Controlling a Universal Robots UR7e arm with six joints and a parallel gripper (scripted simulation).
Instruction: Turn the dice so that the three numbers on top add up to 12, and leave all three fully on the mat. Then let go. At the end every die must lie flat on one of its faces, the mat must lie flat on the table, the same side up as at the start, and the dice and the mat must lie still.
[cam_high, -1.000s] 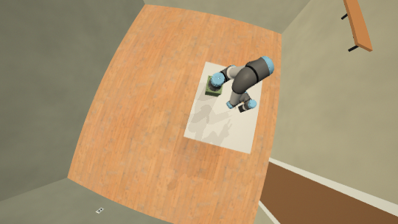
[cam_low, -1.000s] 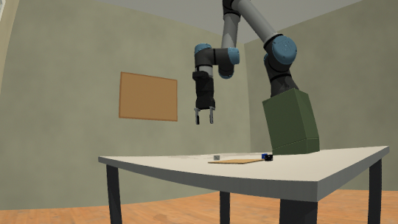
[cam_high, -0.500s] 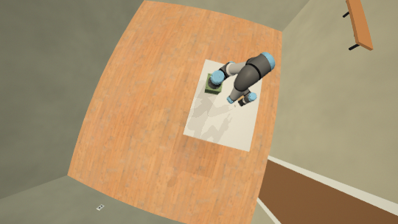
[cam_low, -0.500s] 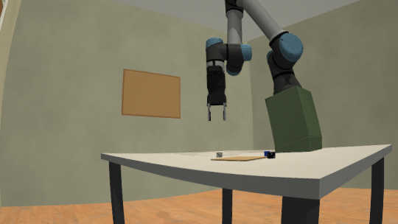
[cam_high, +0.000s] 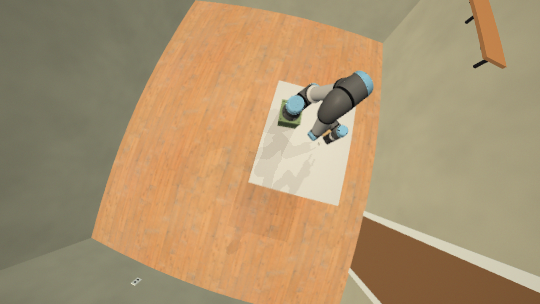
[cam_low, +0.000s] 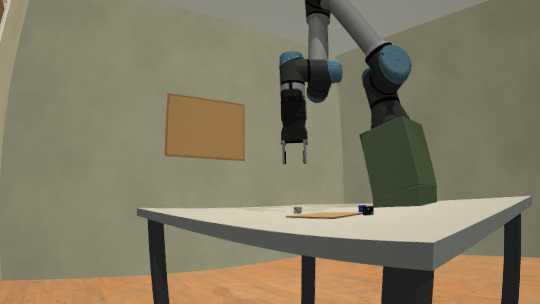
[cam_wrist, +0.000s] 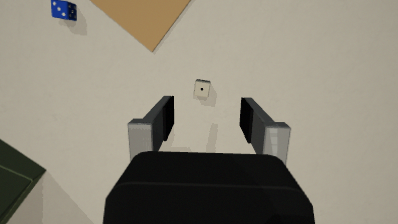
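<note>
The white die is 15 cm below my hand and 1 cm behind it. Round my hand: blue die: 18 cm to the left, 15 cm below, 10 cm behind; then black die: 25 cm to the left, 15 cm below, 4 cm behind; then tan mat: 16 cm to the left, 16 cm below, 1 cm ahead.
</note>
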